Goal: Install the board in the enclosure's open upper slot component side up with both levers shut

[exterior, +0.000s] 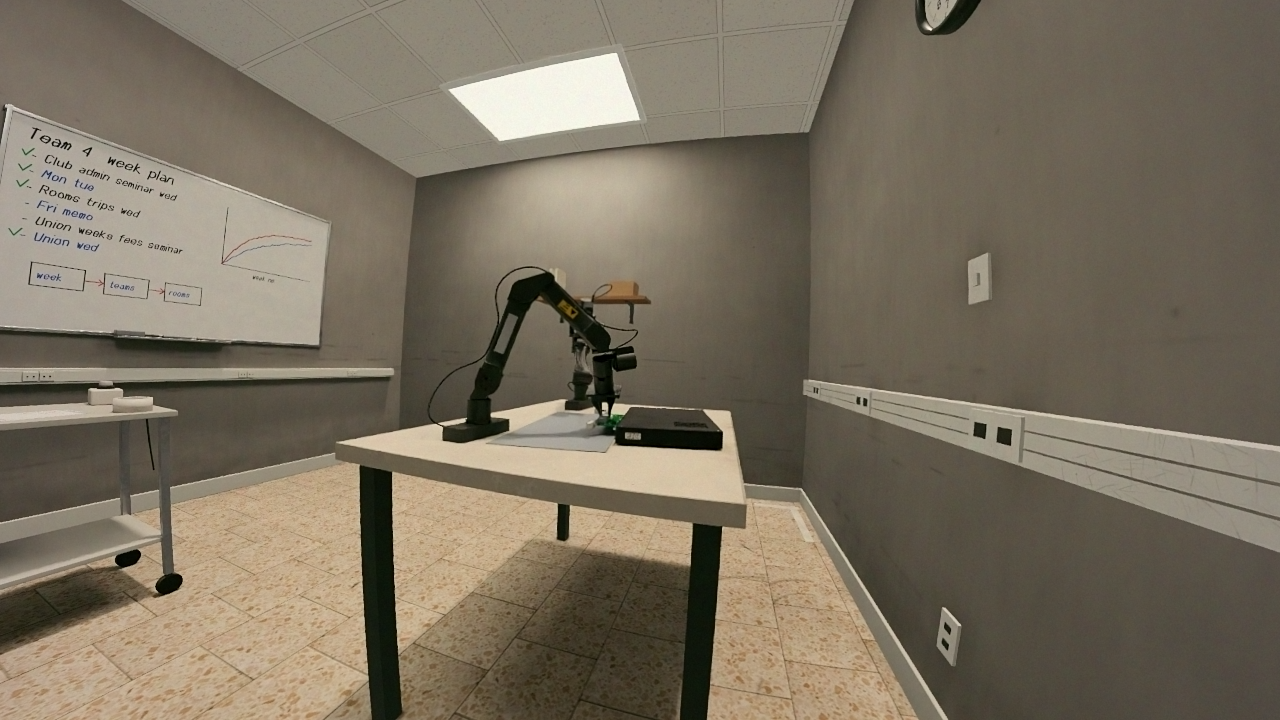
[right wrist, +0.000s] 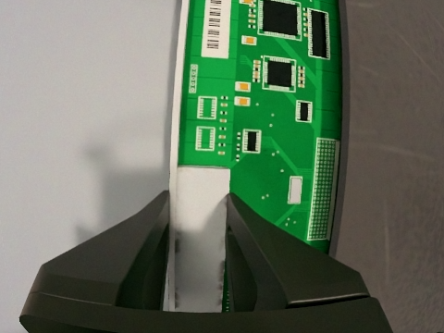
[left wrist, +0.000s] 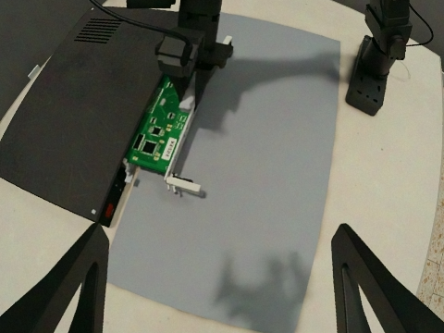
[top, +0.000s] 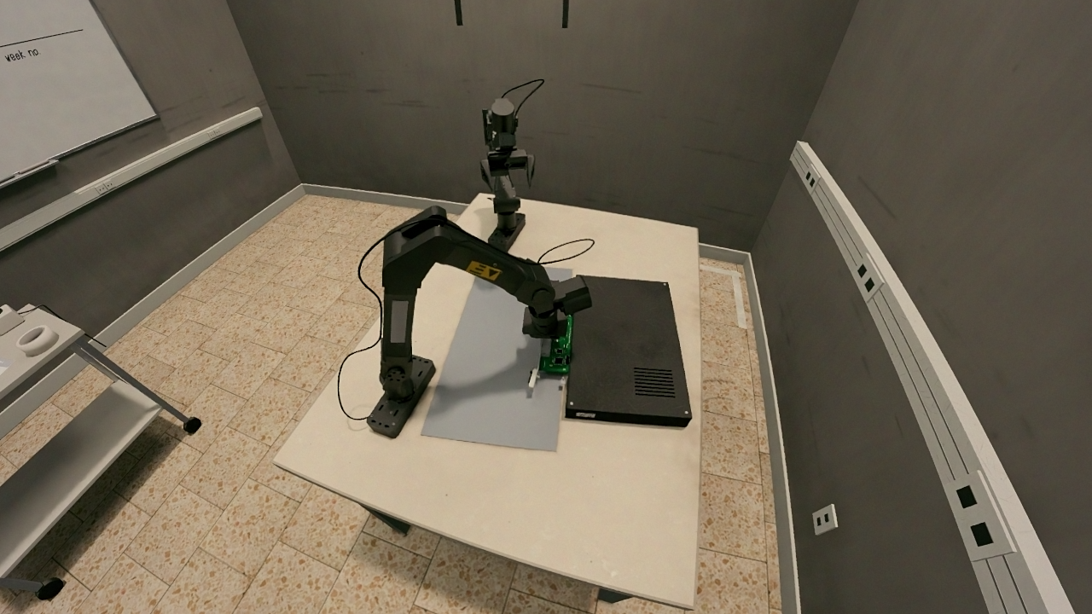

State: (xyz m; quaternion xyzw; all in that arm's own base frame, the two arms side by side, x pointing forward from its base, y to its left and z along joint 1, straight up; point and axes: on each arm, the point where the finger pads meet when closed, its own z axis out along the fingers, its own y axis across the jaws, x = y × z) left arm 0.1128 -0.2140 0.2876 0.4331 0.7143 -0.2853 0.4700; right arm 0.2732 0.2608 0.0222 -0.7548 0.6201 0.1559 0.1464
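The grey mat lies 10 cm behind my right hand, 1 cm to the right of it and 6 cm below it. Also, from my right hand: black enclosure: 17 cm ahead, 4 cm to the left, 1 cm below.
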